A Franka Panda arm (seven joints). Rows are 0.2 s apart.
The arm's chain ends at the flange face. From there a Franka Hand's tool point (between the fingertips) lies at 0.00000 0.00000 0.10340 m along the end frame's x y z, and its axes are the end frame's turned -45 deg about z.
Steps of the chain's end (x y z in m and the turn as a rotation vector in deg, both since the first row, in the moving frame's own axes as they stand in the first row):
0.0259 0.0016 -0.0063 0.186 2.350 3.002
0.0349 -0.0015 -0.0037 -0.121 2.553 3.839
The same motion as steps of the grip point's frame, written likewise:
0.0203 0.0223 -0.0064 -1.530 1.793 3.002
0.0287 0.0271 -0.0038 -1.891 1.720 3.839

